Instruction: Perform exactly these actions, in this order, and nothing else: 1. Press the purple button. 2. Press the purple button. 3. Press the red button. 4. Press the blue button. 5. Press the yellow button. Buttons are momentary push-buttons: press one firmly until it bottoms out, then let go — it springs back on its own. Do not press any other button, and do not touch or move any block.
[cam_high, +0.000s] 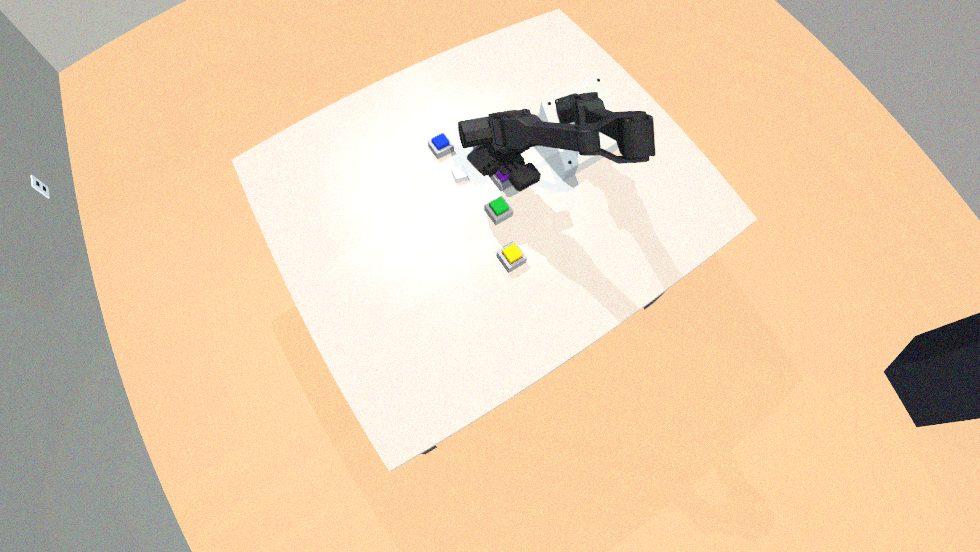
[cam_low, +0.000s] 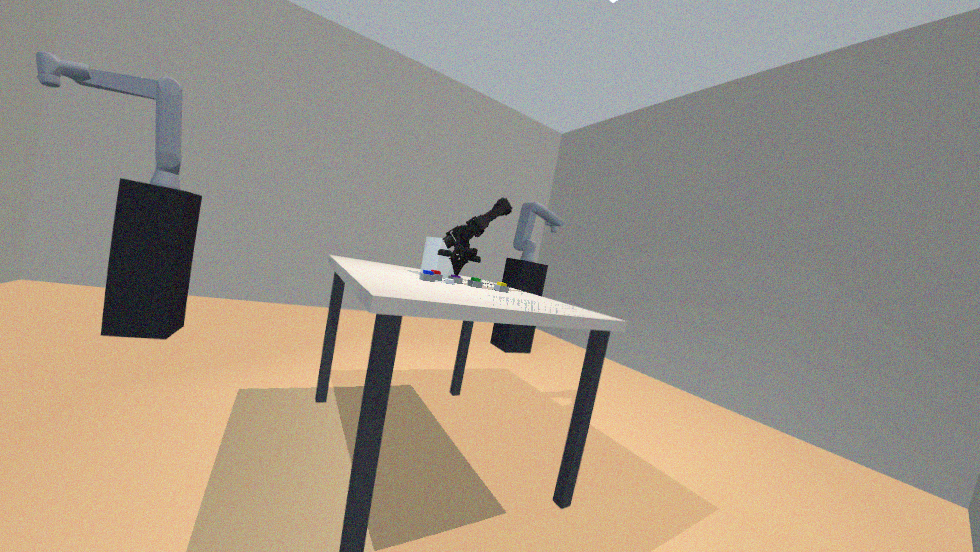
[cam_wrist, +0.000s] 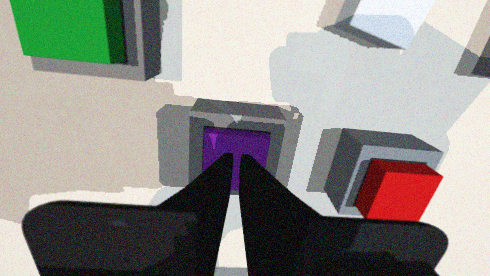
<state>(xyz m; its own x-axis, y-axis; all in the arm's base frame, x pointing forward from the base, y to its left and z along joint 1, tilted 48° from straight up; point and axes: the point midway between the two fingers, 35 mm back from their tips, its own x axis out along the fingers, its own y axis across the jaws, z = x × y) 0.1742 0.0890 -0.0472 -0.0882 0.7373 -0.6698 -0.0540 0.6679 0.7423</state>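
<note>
Right now the purple button is right at my gripper tip. The rest, counted from my gripper tip: small white block (8 cm ahead, 6 cm to the right, 2 cm below); green button (5 cm ahead, 7 cm to the left); red button (1 cm behind, 9 cm to the right).
</note>
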